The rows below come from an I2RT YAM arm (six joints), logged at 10 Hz.
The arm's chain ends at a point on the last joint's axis. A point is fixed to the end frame.
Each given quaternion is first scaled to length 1.
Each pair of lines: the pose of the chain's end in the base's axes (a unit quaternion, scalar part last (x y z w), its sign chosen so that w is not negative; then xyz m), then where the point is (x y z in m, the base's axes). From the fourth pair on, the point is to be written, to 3 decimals.
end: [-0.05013 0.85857 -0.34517 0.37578 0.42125 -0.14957 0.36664]
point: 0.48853 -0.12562 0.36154
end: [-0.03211 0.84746 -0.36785 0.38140 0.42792 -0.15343 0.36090]
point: 0.49631 -0.13254 0.35729
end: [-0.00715 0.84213 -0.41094 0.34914 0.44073 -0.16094 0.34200]
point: 0.51068 -0.14719 0.33530
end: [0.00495 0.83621 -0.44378 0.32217 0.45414 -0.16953 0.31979]
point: 0.525 -0.161 0.310
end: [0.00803 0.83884 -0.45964 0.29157 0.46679 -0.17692 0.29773]
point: 0.537 -0.171 0.285
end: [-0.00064 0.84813 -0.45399 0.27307 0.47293 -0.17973 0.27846]
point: 0.542 -0.174 0.262
